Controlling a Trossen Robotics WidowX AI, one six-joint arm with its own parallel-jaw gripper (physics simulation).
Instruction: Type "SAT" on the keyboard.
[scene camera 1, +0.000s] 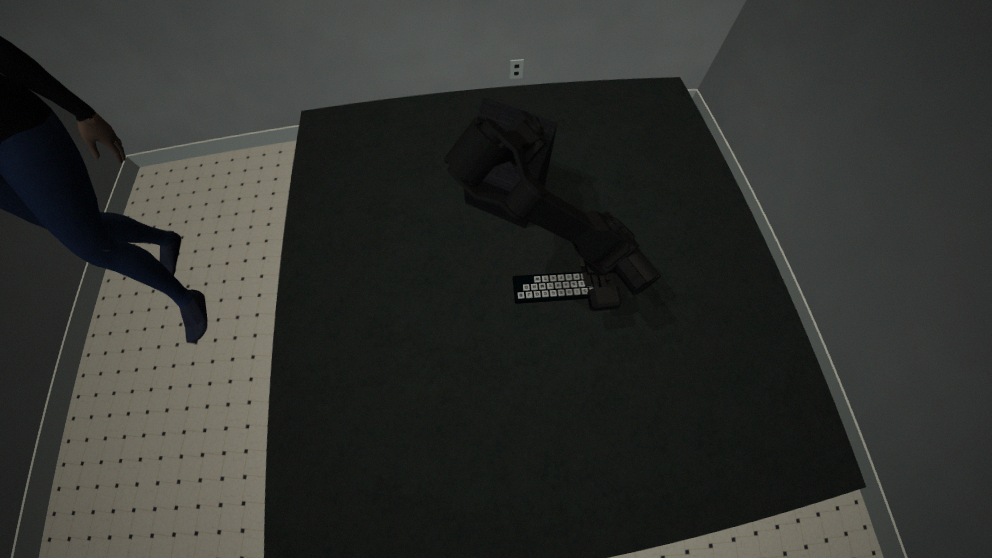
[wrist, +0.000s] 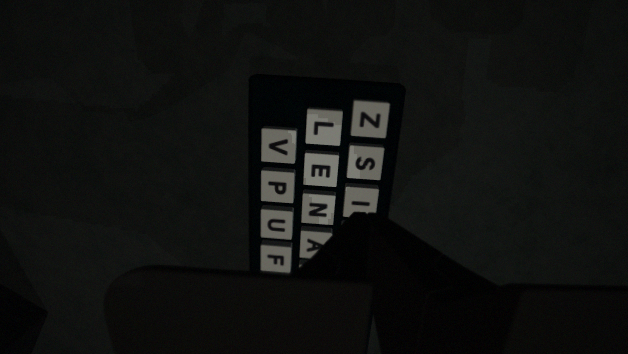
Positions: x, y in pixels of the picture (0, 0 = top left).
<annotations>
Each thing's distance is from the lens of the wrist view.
gripper (wrist: 365, 226): 0.11 m
black keyboard (wrist: 273, 100): 0.16 m
</annotations>
